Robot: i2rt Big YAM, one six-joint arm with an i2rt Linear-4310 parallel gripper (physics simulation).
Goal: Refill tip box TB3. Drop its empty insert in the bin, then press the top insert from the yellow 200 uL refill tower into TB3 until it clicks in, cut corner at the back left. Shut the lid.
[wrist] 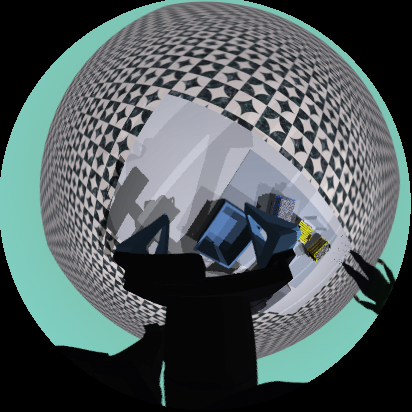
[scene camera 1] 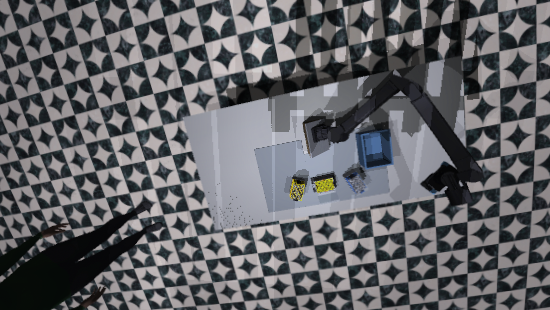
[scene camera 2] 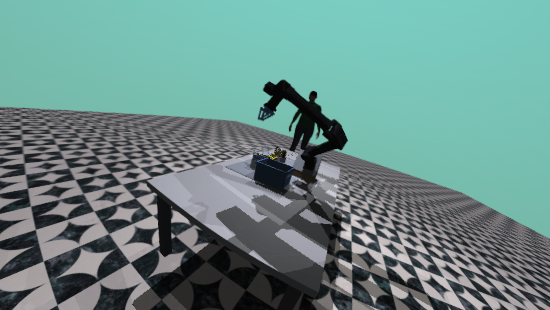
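My gripper [scene camera 2: 264, 116] [wrist: 204, 211] is open and empty, high above the table at the bin's side away from the arm's base. The yellow refill tower [scene camera 1: 297, 190] [wrist: 319, 249], yellow with pale tips, stands at the far end of the row. A lower box with a yellow insert [scene camera 1: 324, 185] [wrist: 304, 231], likely TB3, stands beside it. Its label, lid state and cut corner are too small to read. The blue bin [scene camera 1: 375, 147] [scene camera 2: 272, 173] [wrist: 225, 232] is open at the top; a finger partly covers it in the wrist view.
A blue tower with grey tips [scene camera 1: 356, 181] [wrist: 285, 206] stands between the yellow-insert box and the bin's side of the mat [scene camera 1: 275, 165]. The arm's base plate [scene camera 1: 315, 142] is beside the bin. A person [scene camera 1: 65, 250] [scene camera 2: 306, 120] stands off the table's end.
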